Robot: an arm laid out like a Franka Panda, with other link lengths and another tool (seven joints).
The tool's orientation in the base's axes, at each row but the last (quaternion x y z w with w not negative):
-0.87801 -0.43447 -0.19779 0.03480
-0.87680 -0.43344 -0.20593 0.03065
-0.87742 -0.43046 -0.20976 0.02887
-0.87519 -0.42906 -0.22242 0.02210
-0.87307 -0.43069 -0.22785 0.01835
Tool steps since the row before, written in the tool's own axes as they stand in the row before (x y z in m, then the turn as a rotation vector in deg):
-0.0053 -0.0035 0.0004 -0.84 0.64 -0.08
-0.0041 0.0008 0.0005 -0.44 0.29 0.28
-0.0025 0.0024 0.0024 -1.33 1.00 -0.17
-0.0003 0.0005 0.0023 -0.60 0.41 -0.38
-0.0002 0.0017 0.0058 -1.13 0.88 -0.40
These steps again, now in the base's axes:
-0.0055 -0.0017 -0.0028 0.01 -1.04 -0.17
-0.0014 -0.0034 -0.0019 0.08 -0.44 -0.39
0.0013 -0.0028 -0.0029 -0.01 -1.66 -0.24
0.0011 0.0000 -0.0021 -0.15 -0.79 0.16
0.0034 0.0001 -0.0050 -0.08 -1.48 0.04

